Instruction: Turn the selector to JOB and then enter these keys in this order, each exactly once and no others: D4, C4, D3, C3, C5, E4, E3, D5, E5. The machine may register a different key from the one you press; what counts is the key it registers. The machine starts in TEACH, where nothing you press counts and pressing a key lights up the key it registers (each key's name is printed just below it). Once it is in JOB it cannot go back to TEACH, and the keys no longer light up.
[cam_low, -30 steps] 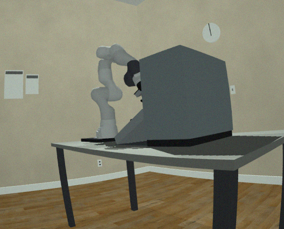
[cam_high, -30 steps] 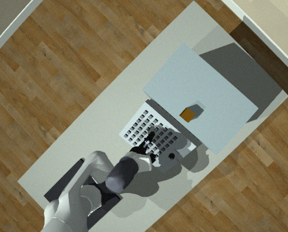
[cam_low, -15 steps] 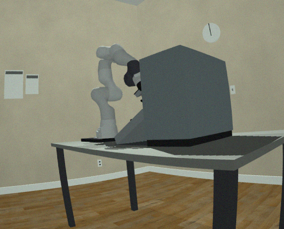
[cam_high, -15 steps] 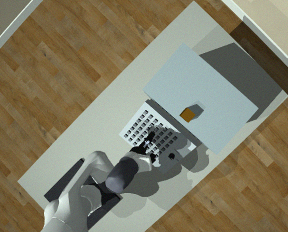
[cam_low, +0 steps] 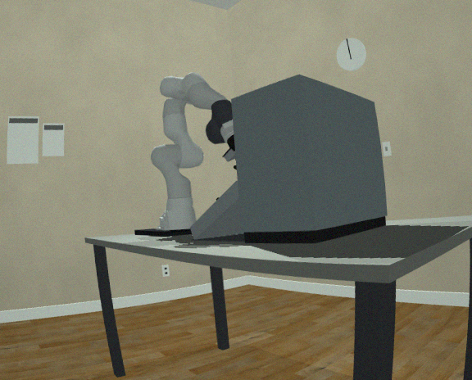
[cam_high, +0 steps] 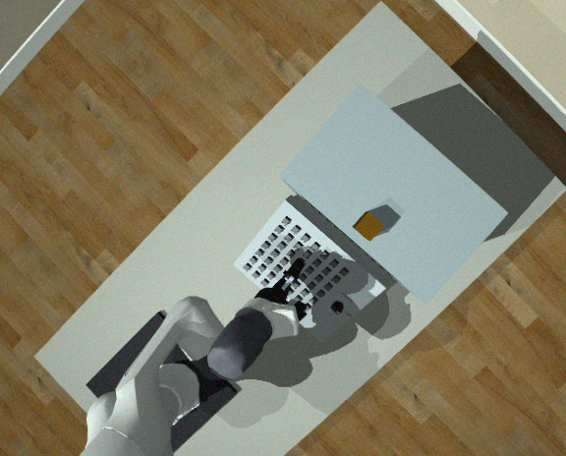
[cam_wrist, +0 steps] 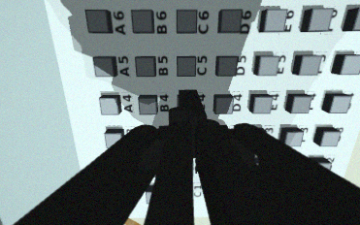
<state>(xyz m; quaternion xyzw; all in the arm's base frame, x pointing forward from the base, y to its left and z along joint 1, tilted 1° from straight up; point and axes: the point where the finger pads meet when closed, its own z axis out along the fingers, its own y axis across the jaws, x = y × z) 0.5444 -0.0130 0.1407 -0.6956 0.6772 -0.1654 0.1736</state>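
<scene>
My hand is 5 cm above the key D4 and 1 cm past it. The rest, counted from my hand: D5 key: 5 cm below, 3 cm to the right, 1 cm behind; then key C5: 3 cm to the right, 3 cm below, 2 cm ahead; then key D6: 7 cm to the right, 5 cm below, 1 cm behind.
</scene>
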